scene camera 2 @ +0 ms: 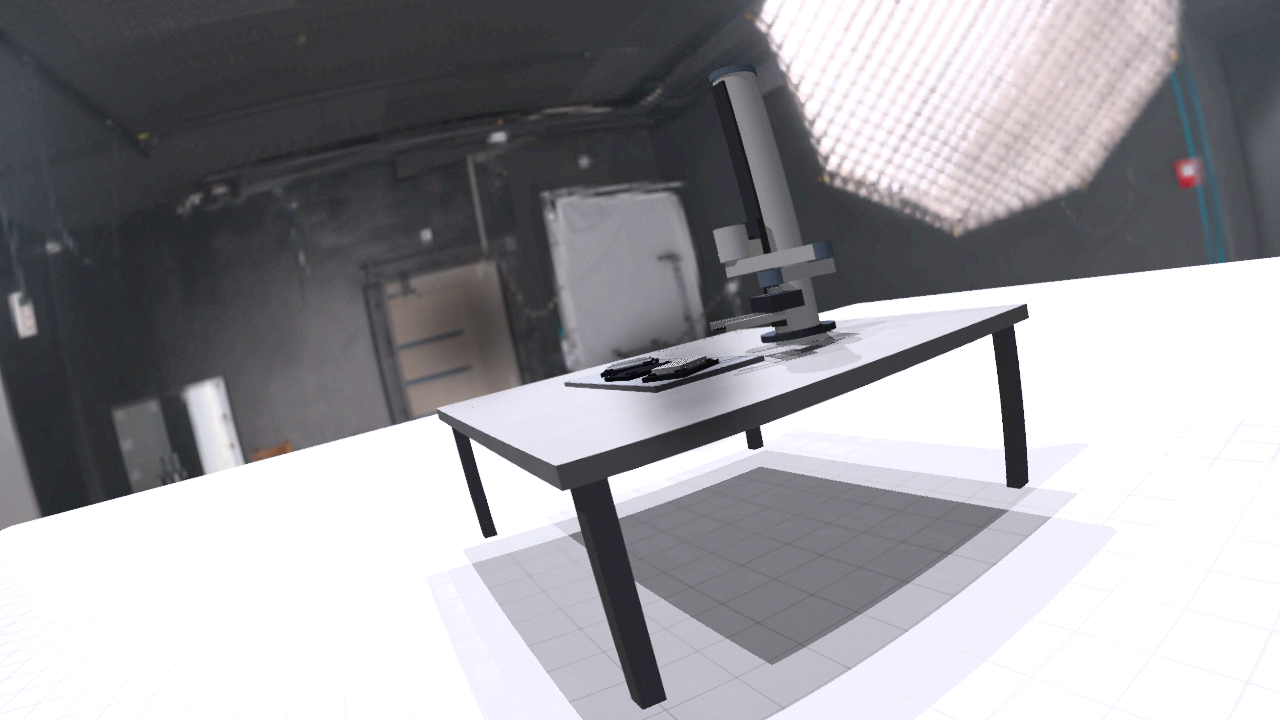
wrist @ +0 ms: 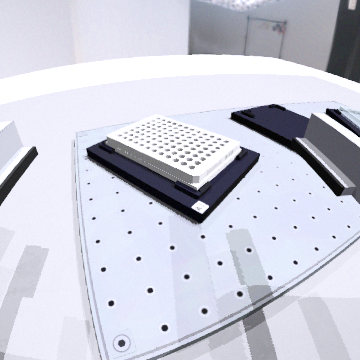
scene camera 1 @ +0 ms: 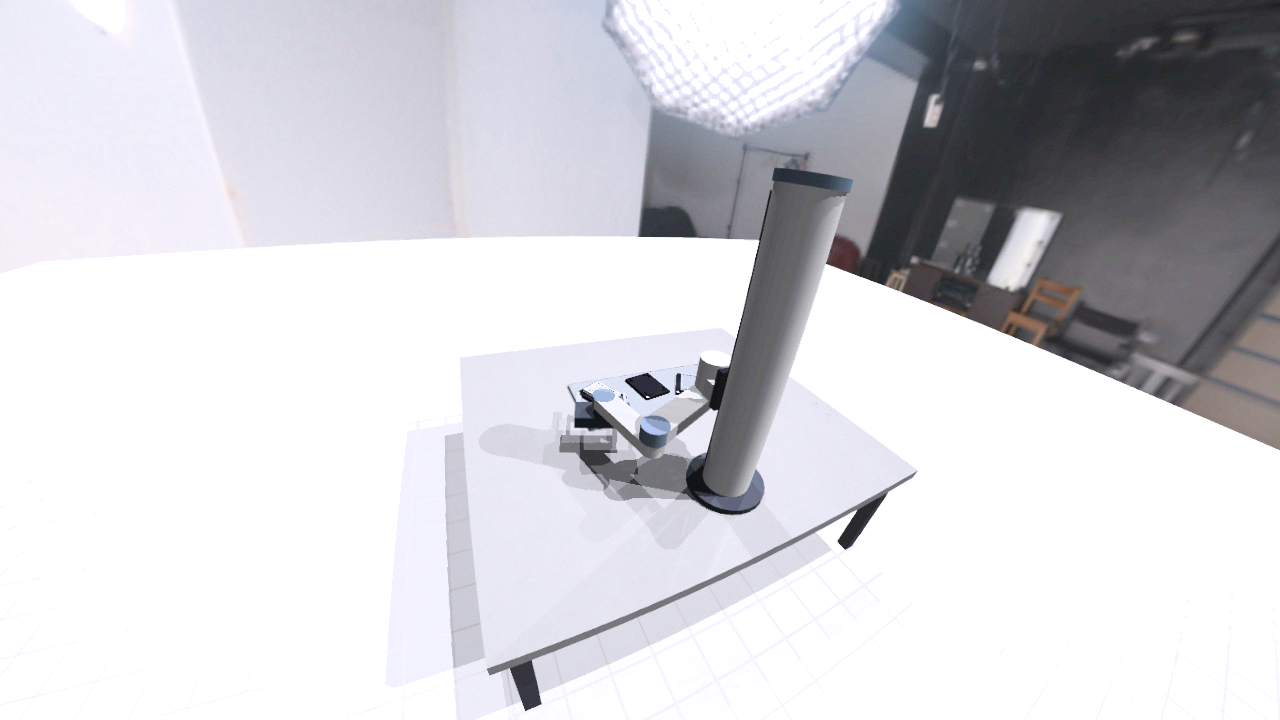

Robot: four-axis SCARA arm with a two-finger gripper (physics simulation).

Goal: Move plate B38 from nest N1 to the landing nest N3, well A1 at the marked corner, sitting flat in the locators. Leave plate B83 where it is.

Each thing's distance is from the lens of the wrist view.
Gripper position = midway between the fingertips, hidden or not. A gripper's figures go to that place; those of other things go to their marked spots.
my gripper (wrist: 166, 127): 0.11 m
dark nest (wrist: 161, 187): 0.19 m
